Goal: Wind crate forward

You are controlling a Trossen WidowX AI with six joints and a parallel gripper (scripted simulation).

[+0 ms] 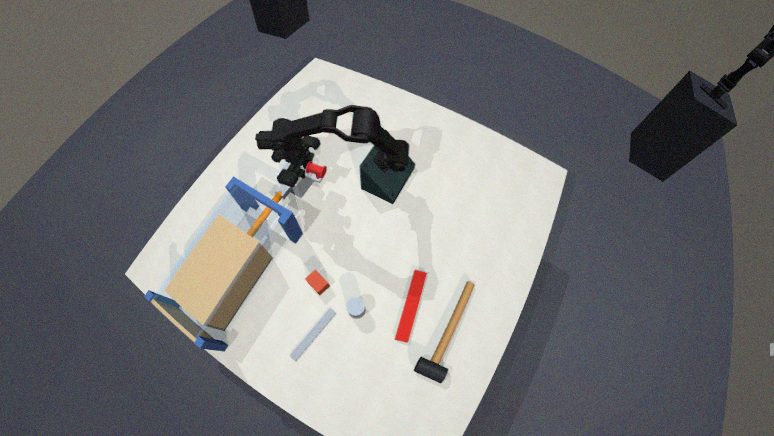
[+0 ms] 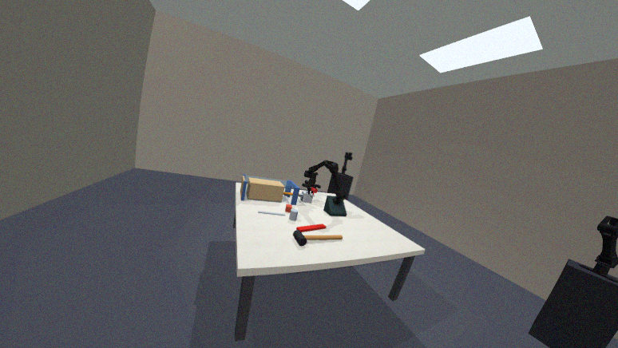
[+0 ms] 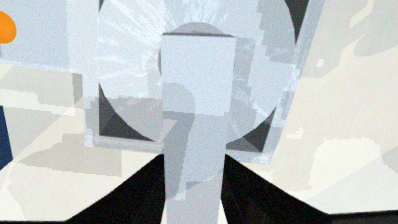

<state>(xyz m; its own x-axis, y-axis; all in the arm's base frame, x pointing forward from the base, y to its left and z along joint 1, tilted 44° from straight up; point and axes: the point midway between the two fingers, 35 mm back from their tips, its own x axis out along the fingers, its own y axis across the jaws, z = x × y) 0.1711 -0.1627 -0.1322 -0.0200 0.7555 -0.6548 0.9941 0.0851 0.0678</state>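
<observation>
Now: gripper tip 2 cm below the winch handle and 1 cm to the right of it. Also, from my gripper tip: grey winch: 6 cm to the right, 6 cm below, 1 cm behind; then blue frame post: 16 cm ahead, 5 cm to the right, 2 cm above; then red knob: 5 cm to the left, 5 cm above, 1 cm behind.
</observation>
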